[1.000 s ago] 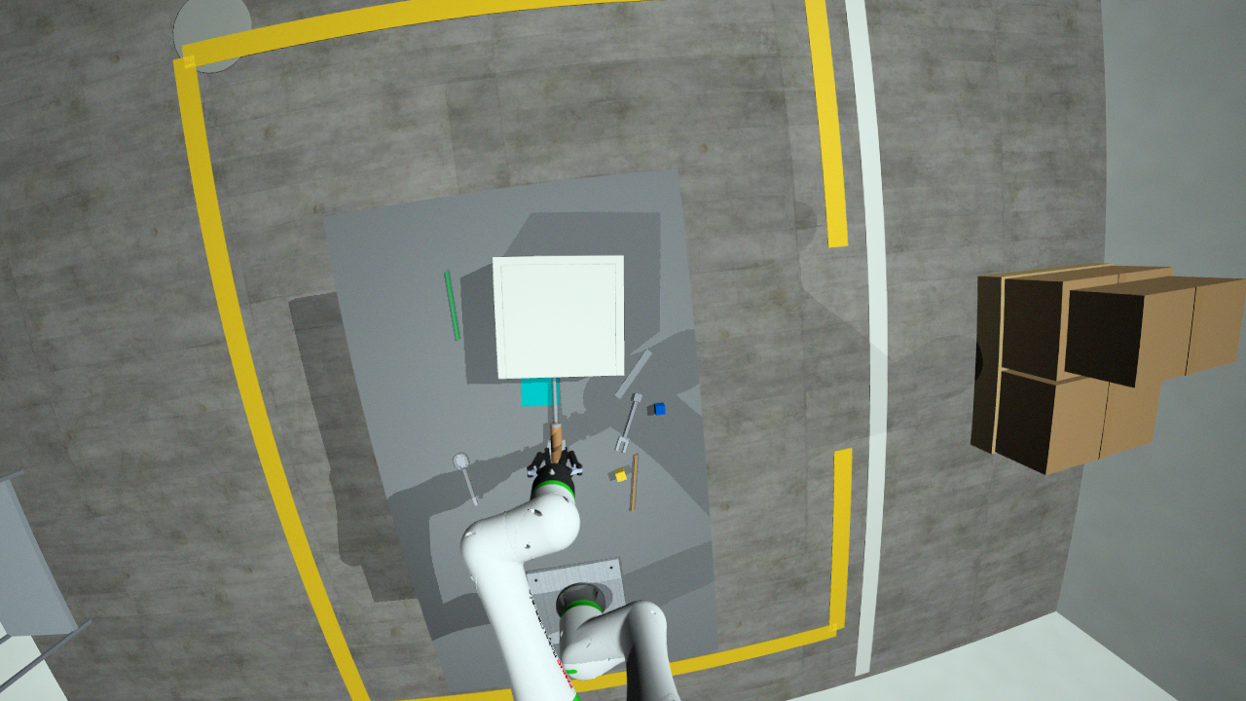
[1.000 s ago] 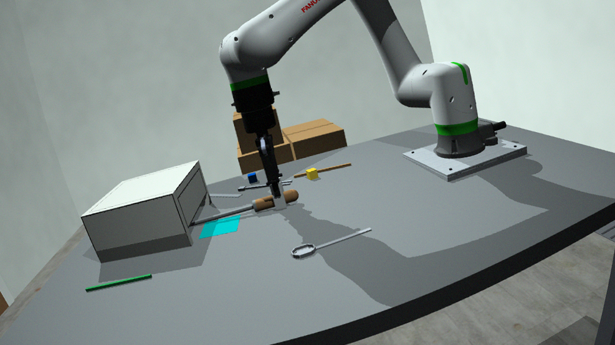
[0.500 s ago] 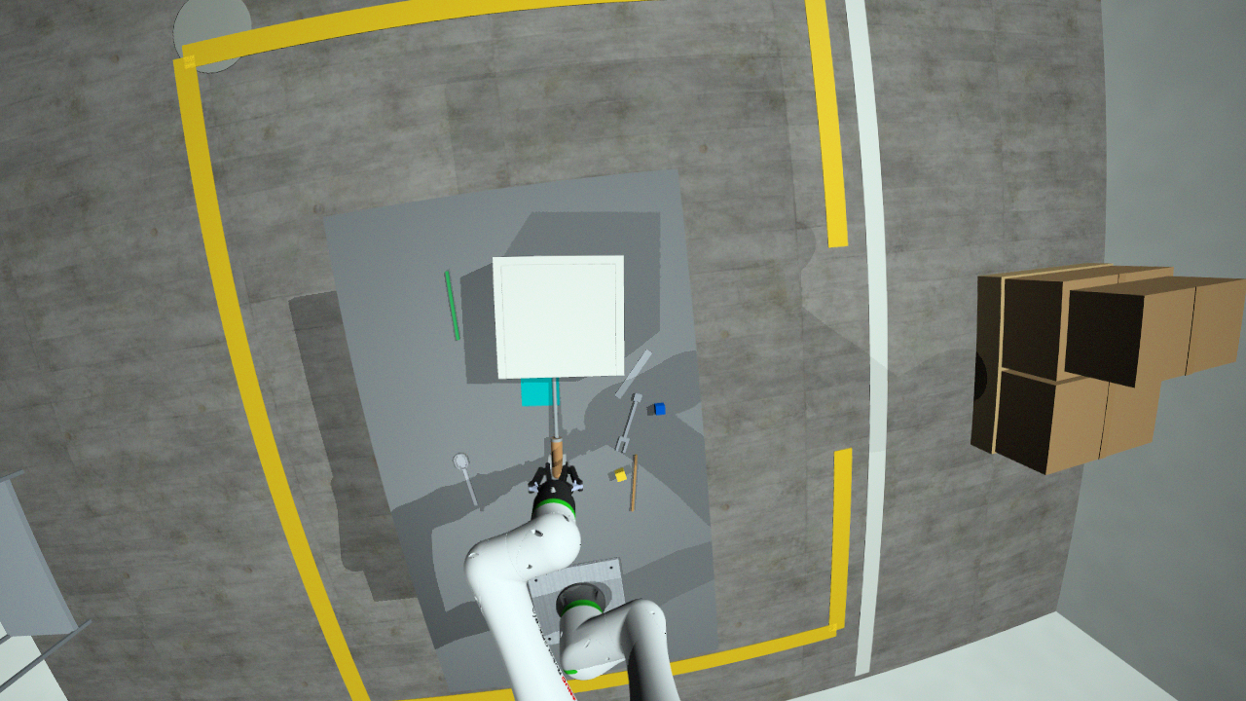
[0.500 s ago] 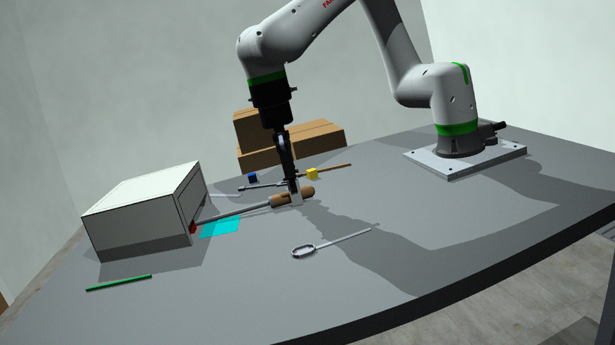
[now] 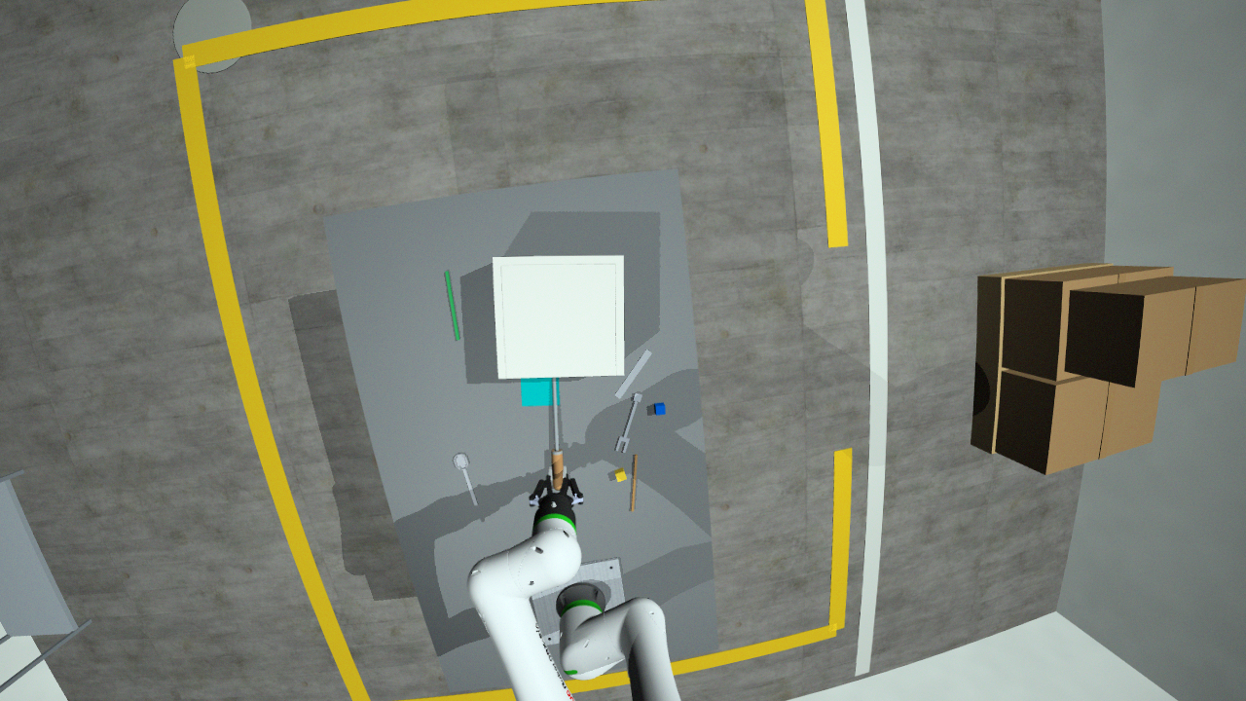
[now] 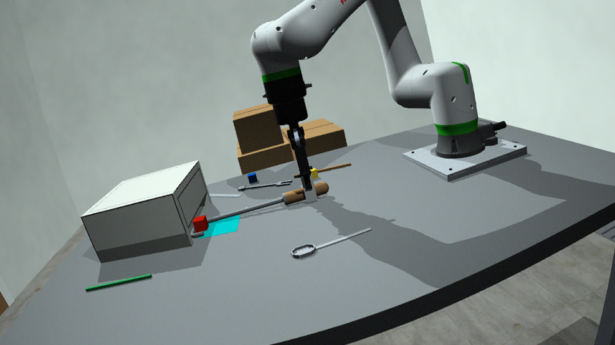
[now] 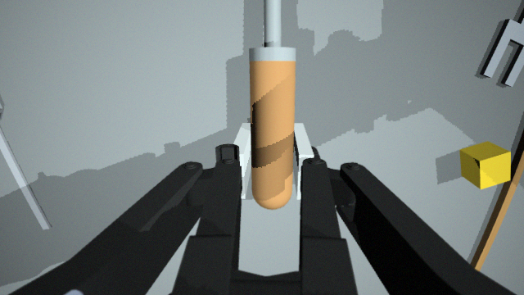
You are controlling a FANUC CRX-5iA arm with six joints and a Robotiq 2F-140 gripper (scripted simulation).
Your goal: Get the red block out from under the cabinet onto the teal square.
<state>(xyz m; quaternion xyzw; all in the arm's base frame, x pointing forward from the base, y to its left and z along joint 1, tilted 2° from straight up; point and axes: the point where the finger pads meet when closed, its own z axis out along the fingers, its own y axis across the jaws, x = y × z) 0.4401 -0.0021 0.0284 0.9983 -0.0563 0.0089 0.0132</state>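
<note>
Right now my hand is 14 cm short of the long grey hook tool, 2 cm to the right of it and 2 cm above it. The rest, counted from my hand: fork wrench (11 cm ahead, 21 cm to the right, 3 cm below); yellow block (4 cm behind, 17 cm to the right, 2 cm below); brown stick (7 cm behind, 20 cm to the right, 3 cm below).
</note>
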